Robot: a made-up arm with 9 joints. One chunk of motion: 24 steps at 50 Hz.
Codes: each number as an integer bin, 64 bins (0 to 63) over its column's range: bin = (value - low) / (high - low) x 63, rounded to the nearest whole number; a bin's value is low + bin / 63 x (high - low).
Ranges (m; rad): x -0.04..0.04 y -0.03..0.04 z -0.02..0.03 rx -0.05..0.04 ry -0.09..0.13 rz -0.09..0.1
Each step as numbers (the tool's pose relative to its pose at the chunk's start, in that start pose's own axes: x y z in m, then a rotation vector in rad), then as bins.
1 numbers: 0.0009 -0.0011 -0.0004 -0.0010 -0.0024 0.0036
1 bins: 32 26 25 34 25 31
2 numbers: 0.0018 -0.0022 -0.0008 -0.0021 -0.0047 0.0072
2 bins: 33 25 24 34 24 32
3 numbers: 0.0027 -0.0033 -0.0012 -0.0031 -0.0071 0.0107
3 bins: 34 24 24 33 24 33
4 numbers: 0.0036 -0.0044 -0.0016 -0.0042 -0.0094 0.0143
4 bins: 34 23 23 32 23 35
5 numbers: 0.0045 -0.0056 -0.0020 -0.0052 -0.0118 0.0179
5 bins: 35 22 23 31 22 36
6 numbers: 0.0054 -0.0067 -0.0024 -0.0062 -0.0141 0.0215
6 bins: 36 21 22 31 22 37
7 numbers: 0.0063 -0.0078 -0.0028 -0.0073 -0.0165 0.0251
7 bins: 36 20 22 30 21 38
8 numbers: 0.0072 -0.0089 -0.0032 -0.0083 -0.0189 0.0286
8 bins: 37 19 21 29 20 39
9 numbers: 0.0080 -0.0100 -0.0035 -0.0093 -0.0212 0.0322
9 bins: 38 18 21 28 20 41
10 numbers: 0.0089 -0.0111 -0.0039 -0.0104 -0.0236 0.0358
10 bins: 39 17 20 28 19 42
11 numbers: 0.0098 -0.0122 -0.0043 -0.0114 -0.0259 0.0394
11 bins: 39 16 20 27 18 43
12 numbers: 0.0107 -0.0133 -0.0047 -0.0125 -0.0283 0.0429
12 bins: 40 15 19 26 18 44
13 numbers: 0.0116 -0.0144 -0.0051 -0.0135 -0.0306 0.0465
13 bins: 41 14 19 26 17 45
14 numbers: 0.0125 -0.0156 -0.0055 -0.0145 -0.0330 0.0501
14 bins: 41 13 18 25 16 46
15 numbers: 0.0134 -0.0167 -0.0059 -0.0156 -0.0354 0.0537
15 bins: 42 12 18 24 16 48
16 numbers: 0.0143 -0.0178 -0.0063 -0.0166 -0.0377 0.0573
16 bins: 43 11 17 23 15 49
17 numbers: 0.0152 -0.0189 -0.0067 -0.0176 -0.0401 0.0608
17 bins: 43 10 17 23 14 50
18 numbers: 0.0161 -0.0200 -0.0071 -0.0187 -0.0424 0.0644
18 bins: 44 9 16 22 14 51
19 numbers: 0.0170 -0.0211 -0.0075 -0.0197 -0.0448 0.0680
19 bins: 45 8 16 21 13 52
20 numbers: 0.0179 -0.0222 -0.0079 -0.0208 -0.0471 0.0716
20 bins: 46 7 15 20 12 54
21 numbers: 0.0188 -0.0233 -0.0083 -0.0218 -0.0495 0.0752
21 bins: 46 6 15 20 12 55
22 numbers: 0.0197 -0.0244 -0.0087 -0.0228 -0.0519 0.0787
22 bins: 47 5 14 19 11 56
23 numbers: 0.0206 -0.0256 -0.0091 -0.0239 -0.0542 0.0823
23 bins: 48 4 14 18 10 57
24 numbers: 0.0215 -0.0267 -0.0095 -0.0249 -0.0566 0.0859
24 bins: 48 3 13 18 10 58
